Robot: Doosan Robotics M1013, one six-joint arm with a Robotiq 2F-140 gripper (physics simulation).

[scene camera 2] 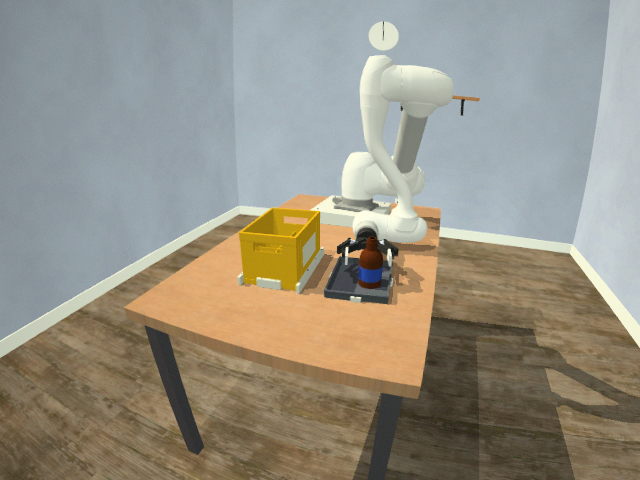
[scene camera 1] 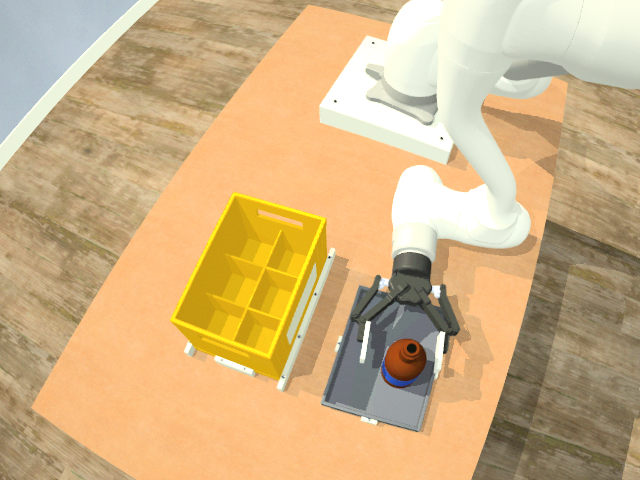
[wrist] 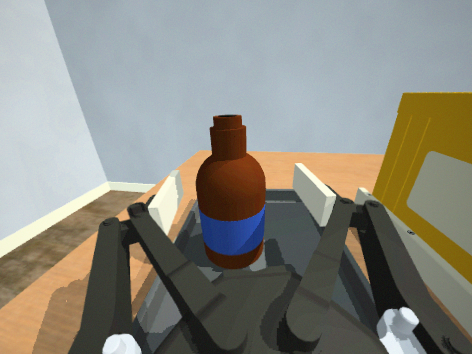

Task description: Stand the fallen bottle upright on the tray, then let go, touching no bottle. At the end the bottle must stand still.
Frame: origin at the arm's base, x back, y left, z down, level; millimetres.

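Seen in the pictures: gripper, fingertip midpoint: [scene camera 2: 368,261] [scene camera 1: 399,366] [wrist: 238,178]; arm's base at its link origin: [scene camera 2: 356,207] [scene camera 1: 410,92].
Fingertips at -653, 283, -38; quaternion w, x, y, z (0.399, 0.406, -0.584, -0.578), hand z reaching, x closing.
Observation:
Pixels of each thing's top centre, then the offset from my fingertips to it, as dx, dy, dz. "*": a spot on its surface instead.
- brown bottle at its top centre: [wrist: 227,115] [scene camera 1: 411,348] [scene camera 2: 372,237] +17, +3, -70
- grey tray at its top centre: [wrist: 257,242] [scene camera 1: 388,355] [scene camera 2: 361,274] +26, -29, +64
- yellow crate at its top centre: [scene camera 1: 249,268] [scene camera 2: 282,220] -1, -302, -86
- white rail at a spot on its surface: [wrist: 410,232] * -27, -196, +60
The brown bottle [scene camera 1: 404,365] [scene camera 2: 370,273] [wrist: 232,235] with a blue band stands upright on the grey tray [scene camera 1: 356,387] [scene camera 2: 341,296] [wrist: 285,195], towards the tray's right side in both scene views. Its base rests on the tray floor. My gripper [scene camera 1: 401,351] [scene camera 2: 368,257] [wrist: 238,178] is open, and its white finger pads stand on both sides of the bottle. In the wrist view a gap shows between each pad and the bottle, and the right gap is wider. The gripper reaches in low and level from the robot's side.
A yellow crate [scene camera 1: 268,364] [scene camera 2: 268,266] [wrist: 392,155] with compartments stands left of the tray in the scene views. A white rail [scene camera 1: 307,322] [wrist: 410,232] runs along its near side. The tray's raised rim surrounds the bottle, and small white blocks sit against the tray's outside.

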